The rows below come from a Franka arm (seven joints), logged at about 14 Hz.
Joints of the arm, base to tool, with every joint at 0 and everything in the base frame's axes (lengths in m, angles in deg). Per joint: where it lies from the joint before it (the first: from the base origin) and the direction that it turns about. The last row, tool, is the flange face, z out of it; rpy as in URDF.
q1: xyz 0 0 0.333 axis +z
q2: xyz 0 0 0 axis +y
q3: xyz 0 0 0.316 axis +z
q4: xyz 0.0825 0 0 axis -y
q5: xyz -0.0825 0 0.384 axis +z
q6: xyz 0 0 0 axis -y
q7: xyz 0.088 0 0 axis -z
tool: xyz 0 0 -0.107 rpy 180 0 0
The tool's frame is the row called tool.
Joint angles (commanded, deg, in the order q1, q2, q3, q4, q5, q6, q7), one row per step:
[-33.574, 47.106, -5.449, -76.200, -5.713, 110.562, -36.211]
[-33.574, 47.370, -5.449, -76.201, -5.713, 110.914, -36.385]
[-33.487, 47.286, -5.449, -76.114, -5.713, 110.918, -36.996]
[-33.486, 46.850, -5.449, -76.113, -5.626, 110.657, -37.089]
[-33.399, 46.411, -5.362, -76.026, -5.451, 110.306, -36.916]
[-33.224, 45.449, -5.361, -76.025, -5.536, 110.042, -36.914]
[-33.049, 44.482, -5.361, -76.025, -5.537, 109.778, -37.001]
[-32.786, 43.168, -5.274, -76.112, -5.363, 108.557, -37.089]
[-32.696, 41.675, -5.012, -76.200, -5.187, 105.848, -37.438]
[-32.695, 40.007, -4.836, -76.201, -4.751, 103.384, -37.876]
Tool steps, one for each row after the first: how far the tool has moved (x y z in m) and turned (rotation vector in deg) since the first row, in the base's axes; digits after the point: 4 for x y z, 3 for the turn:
[0.0002, -0.0001, -0.0029, -0.002, -0.068, 0.221]
[0.0014, 0.0005, -0.0012, 0.060, -0.211, 0.904]
[0.0017, 0.0004, 0.0039, 0.043, -0.408, 0.908]
[0.0033, 0.0018, 0.0096, 0.062, -0.686, 0.747]
[0.0054, 0.0029, 0.0213, -0.379, -1.226, 0.929]
[0.0074, 0.0042, 0.0331, -0.743, -1.815, 1.152]
[0.0088, 0.0083, 0.0474, -0.540, -1.977, 1.289]
[0.0070, 0.0137, 0.0621, 0.572, -1.143, 1.425]
[0.0047, 0.0177, 0.0799, 1.560, -0.845, 1.446]

